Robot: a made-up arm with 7 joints. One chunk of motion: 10 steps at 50 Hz.
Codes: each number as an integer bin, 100 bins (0 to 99) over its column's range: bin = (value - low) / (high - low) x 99, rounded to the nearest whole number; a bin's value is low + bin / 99 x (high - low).
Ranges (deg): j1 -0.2..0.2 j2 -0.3..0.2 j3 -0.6..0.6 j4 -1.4..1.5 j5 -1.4..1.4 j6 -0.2..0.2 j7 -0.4..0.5
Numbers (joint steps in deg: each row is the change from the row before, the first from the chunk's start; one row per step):
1: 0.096 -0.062 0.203 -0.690 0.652 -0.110 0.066
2: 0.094 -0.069 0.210 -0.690 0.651 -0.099 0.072
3: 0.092 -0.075 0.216 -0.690 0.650 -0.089 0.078
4: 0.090 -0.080 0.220 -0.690 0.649 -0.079 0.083
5: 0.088 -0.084 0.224 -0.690 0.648 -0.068 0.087
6: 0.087 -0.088 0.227 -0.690 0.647 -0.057 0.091
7: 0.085 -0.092 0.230 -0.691 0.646 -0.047 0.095
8: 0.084 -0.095 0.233 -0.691 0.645 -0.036 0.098
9: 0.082 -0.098 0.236 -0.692 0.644 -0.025 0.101
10: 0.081 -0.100 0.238 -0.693 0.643 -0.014 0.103
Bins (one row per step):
1: 73 47 66 24 73 22 51
2: 73 46 67 24 73 25 52
3: 72 45 67 24 72 27 53
4: 72 44 68 24 72 30 53
5: 71 43 68 24 72 33 54
6: 71 42 68 24 72 35 54
7: 71 41 68 24 72 38 54
8: 70 41 69 24 72 41 55
9: 70 40 69 24 72 43 55
10: 70 40 69 24 72 46 55

